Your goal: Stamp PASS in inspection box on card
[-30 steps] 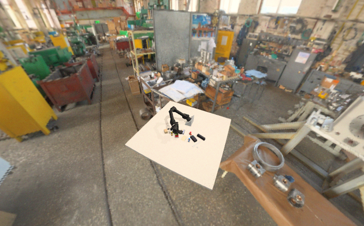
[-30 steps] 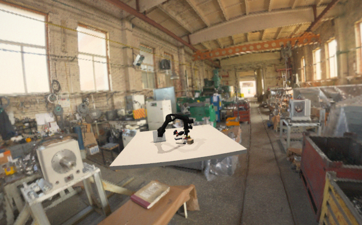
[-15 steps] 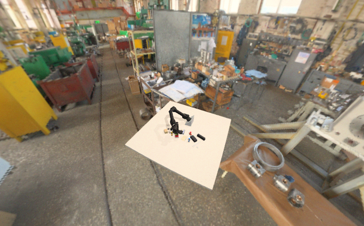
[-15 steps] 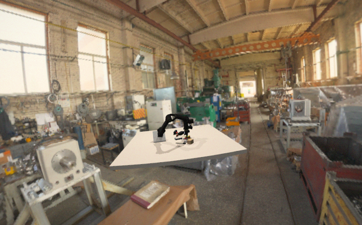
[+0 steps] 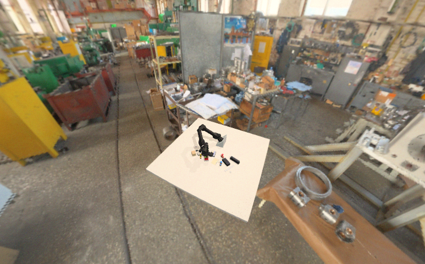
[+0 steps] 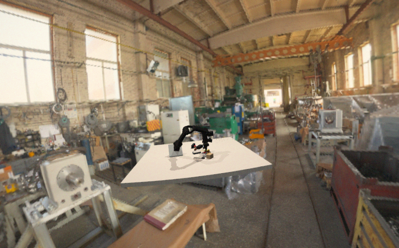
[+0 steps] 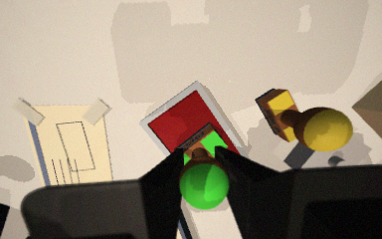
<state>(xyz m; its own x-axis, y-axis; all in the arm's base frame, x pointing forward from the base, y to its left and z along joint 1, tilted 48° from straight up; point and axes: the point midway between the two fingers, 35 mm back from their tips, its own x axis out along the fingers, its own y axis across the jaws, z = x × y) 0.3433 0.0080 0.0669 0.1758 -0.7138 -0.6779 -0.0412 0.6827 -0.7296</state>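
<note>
The red ink pad lies 3 cm below my gripper tip. The rest, counted from my gripper tip: yellow-knobbed stamp (7 cm to the right, 2 cm below, 2 cm ahead); green-knobbed stamp (right at my gripper tip); grey block (12 cm to the right, 2 cm below, 2 cm behind).
</note>
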